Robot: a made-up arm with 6 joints. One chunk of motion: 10 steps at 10 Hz.
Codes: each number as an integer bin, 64 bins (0 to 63) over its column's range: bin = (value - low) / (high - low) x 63, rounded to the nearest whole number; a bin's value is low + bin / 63 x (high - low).
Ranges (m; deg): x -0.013..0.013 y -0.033..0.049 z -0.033..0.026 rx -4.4..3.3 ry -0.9..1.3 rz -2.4..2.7
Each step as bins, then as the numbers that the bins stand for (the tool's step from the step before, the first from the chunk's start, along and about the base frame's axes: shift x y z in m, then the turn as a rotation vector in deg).
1 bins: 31 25 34 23 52 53
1 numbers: -0.00021 -0.00046 -0.00116 -1.589 0.916 1.890
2 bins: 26 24 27 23 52 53
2 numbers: -0.00227 -0.00176 -0.00771 -1.589 0.916 1.890
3 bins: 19 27 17 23 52 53
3 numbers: -0.00516 0.00214 -0.01708 -1.589 0.916 1.890
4 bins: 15 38 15 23 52 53
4 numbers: -0.00681 0.01646 -0.01895 -1.589 0.916 1.890
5 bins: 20 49 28 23 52 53
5 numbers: -0.00475 0.03078 -0.00678 -1.589 0.916 1.890
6 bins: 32 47 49 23 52 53
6 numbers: 0.00021 0.02817 0.01289 -1.589 0.916 1.890
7 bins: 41 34 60 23 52 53
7 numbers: 0.00392 0.01125 0.02319 -1.589 0.916 1.890
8 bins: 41 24 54 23 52 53
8 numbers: 0.00392 -0.00176 0.01757 -1.589 0.916 1.890
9 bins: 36 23 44 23 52 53
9 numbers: 0.00186 -0.00306 0.00821 -1.589 0.916 1.890
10 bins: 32 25 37 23 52 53
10 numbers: 0.00021 -0.00046 0.00165 -1.589 0.916 1.890
